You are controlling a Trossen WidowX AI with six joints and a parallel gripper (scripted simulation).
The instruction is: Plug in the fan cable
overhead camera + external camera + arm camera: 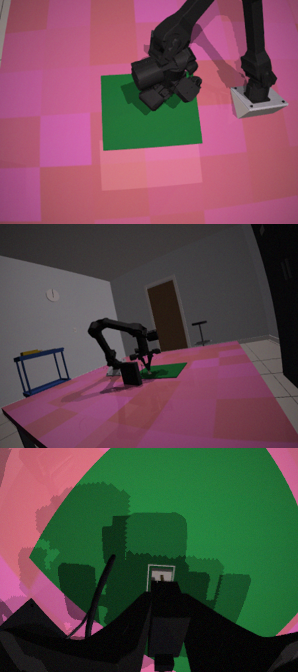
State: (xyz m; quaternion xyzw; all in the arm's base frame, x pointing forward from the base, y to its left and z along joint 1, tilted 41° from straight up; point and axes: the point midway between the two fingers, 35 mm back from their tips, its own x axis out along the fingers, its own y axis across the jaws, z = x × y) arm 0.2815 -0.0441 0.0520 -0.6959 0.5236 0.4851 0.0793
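Now: gripper tip 1 cm to the left of the black fan plug, 1 cm below it and 1 cm short of it. Round my gripper tip: green board 5 cm below, 5 cm ahead, 4 cm to the left; black fan 14 cm to the right, 3 cm behind, 2 cm above; fan header 4 cm below, 1 cm to the right.
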